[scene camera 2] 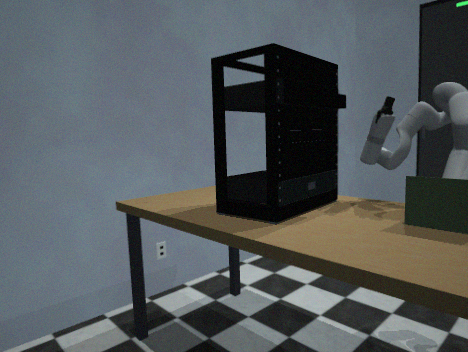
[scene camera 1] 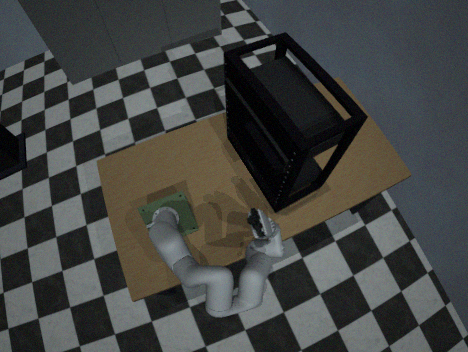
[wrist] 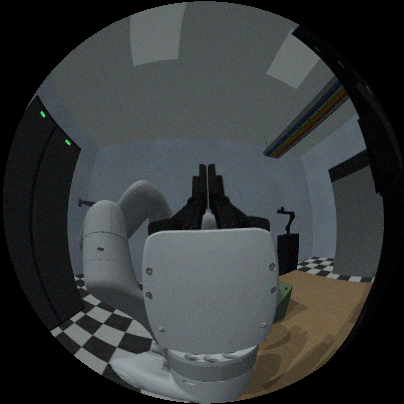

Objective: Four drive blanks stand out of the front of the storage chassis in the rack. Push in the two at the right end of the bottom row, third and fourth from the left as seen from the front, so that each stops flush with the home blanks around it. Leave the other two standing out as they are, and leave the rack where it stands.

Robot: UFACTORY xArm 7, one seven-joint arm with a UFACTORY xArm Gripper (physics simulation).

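Pixels of known places: gripper, fingertip midpoint: (scene camera 2: 391, 97) (scene camera 1: 251, 219) (wrist: 206, 172); arm's base at its link origin: (scene camera 2: 452, 198) (scene camera 1: 165, 218).
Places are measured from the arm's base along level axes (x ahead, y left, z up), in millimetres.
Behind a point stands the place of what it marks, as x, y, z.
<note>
The black rack (scene camera 1: 265, 97) @(499, 57, 523) (scene camera 2: 271, 150) @(483, 332, 168) (wrist: 372, 100) stands upright on the table. The storage chassis (scene camera 1: 295, 90) @(683, 123, 413) (scene camera 2: 245, 96) @(618, 310, 366) sits in its upper part. In scene camera 2 a dark block (scene camera 2: 342, 101) @(441, -103, 354) stands out past the right edge of the rack's front, level with the chassis. It looks like protruding drive blanks, but which ones, and how many, I cannot tell. The front's details are lost in darkness. My gripper (scene camera 1: 254, 214) @(295, -257, 367) (scene camera 2: 390, 99) @(295, -257, 367) (wrist: 206, 172) @(295, -257, 367) is shut and empty, with its fingers pointing upward. It is in front of the rack, apart from it, at about the chassis's height.
The arm is mounted on a green base (scene camera 1: 188, 206) @(122, 7, 12) (scene camera 2: 435, 205) @(34, 70, -15) (wrist: 284, 300) @(126, 40, 16) on the wooden table (scene camera 1: 150, 155) @(30, 419, -92) (scene camera 2: 310, 240) @(280, 411, -92) (wrist: 330, 295) @(212, 331, -92). A tall dark cabinet (wrist: 50, 200) stands at the left in the wrist view. A coloured cable tray (wrist: 310, 120) hangs overhead.
</note>
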